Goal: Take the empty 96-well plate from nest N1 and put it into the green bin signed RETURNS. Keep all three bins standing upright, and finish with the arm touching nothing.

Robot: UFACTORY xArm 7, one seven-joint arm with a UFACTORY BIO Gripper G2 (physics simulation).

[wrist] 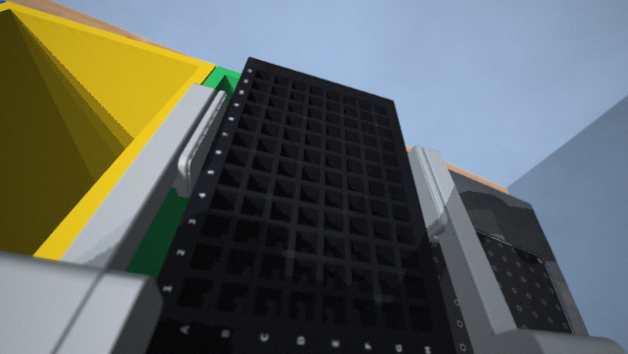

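The black 96-well plate fills the middle of the wrist view, its lettered edge A to H nearest the camera. My gripper is shut on the plate, with one finger pad at each long side. The green bin shows in part behind the plate and the left finger, with a bit of its rim at the plate's far left corner. The plate hides most of the bin, so how far the plate is above it cannot be told. The bin's sign and nest N1 do not show.
The yellow bin stands directly beside the green bin, on the left, under the left finger. A dark board with small ringed holes lies at the right beyond the right finger. A wooden table edge runs behind. A wall stands at the back.
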